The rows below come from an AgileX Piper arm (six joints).
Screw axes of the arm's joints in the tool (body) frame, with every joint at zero. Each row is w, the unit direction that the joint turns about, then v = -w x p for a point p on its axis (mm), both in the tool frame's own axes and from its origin. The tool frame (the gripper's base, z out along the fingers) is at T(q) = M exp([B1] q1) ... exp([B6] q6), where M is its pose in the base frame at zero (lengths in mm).
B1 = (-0.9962, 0, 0.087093, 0.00, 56.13, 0.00)
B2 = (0, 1, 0, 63.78, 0.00, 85.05)
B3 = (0, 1, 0, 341.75, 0.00, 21.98)
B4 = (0, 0, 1, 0.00, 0.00, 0.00)
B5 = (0, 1, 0, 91.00, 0.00, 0.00)
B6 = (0, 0, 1, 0.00, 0.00, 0.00)
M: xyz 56.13 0.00 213.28 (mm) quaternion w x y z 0.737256 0 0.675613 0
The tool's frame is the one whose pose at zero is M.
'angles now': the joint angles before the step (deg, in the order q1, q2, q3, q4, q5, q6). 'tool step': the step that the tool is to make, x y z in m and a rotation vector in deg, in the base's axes. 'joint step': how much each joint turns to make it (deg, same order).
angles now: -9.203 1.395 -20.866 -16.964 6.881 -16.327
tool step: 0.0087 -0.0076 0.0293 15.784 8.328 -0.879
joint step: 0.032 8.571 -10.185 0.185 13.877 12.657
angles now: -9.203 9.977 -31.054 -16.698 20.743 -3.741
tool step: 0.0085 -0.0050 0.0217 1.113 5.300 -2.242
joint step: 0.032 5.995 -6.631 -1.341 6.411 0.607
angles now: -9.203 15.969 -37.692 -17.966 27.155 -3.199
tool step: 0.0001 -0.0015 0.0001 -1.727 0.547 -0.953
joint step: 0.004 0.128 0.003 -2.041 0.142 0.011
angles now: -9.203 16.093 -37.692 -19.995 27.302 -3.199
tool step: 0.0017 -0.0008 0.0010 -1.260 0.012 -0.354
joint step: -0.008 0.445 -0.009 -1.255 -0.671 -0.016
